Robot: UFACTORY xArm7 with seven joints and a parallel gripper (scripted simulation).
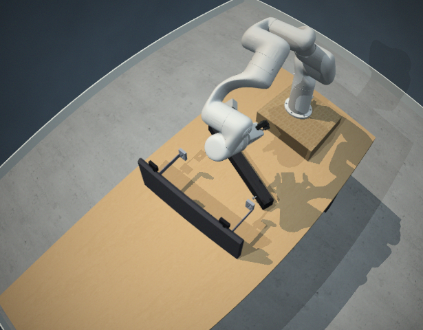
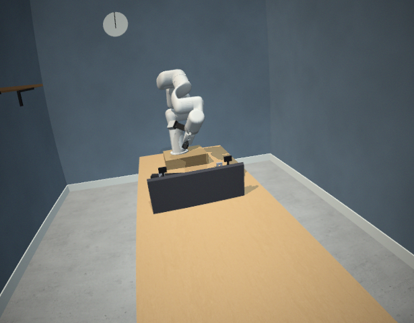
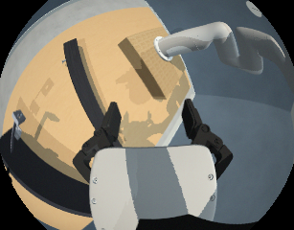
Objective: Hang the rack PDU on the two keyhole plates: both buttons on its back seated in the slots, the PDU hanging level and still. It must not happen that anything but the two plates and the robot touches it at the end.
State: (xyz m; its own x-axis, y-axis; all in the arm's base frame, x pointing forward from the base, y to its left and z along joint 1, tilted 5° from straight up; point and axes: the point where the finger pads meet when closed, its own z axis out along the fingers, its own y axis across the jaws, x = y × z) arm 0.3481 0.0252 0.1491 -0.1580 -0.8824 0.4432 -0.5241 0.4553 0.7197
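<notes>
My gripper is now 21 cm above the rack PDU, 4 cm to the left of it and 4 cm short of it. Also, from my hand: dark upright panel (31 cm ahead, 15 cm below, 1 cm to the right).
</notes>
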